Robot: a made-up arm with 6 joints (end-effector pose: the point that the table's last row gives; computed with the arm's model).
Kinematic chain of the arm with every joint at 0, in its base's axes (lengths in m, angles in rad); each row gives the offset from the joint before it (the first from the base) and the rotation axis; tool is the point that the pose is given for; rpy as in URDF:
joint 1: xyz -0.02 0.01 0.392 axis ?
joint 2: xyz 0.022 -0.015 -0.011 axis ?
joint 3: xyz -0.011 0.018 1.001 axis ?
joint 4: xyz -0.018 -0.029 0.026 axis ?
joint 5: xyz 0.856 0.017 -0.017 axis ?
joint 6: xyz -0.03 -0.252 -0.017 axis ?
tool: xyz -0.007 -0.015 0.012 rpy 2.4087 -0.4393 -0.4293
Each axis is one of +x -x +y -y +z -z.
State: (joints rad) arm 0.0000 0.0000 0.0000 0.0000 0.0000 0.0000
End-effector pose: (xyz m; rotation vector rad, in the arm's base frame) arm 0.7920 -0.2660 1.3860 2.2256 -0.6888 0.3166
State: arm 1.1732 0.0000 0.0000 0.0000 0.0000 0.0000
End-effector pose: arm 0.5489 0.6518 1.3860 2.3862 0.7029 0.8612
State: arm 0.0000 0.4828 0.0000 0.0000 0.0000 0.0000
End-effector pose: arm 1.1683 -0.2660 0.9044 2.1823 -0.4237 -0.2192
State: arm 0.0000 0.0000 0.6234 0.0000 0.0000 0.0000
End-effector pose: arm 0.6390 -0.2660 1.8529 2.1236 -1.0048 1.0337
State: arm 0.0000 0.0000 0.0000 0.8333 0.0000 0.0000
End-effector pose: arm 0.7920 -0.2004 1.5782 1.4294 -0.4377 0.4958
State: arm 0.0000 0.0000 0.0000 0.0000 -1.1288 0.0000
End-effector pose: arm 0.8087 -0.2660 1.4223 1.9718 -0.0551 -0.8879
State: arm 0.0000 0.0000 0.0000 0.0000 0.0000 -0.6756
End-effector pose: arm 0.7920 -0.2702 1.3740 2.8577 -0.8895 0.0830
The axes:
joint 1: +z
joint 2: +y
joint 3: -y
joint 4: -x
joint 5: -y
joint 6: -x

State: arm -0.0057 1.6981 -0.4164 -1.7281 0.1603 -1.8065
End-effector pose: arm 0.4036 0.0758 -0.3196 0.2420 2.2324 0.7075
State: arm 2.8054 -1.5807 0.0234 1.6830 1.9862 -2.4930
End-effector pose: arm 1.1882 -0.3736 1.2365 0.7951 -1.6414 -1.3844
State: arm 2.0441 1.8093 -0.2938 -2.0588 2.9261 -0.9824
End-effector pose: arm -0.2787 0.3065 -0.5025 -2.1295 0.0575 -2.0941
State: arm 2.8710 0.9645 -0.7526 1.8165 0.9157 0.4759
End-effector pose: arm -0.9702 0.2856 0.1144 1.4062 -1.5916 -1.1531
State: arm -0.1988 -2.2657 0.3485 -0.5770 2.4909 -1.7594
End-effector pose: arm -1.4837 0.0767 0.2800 -2.1159 1.7627 1.4894
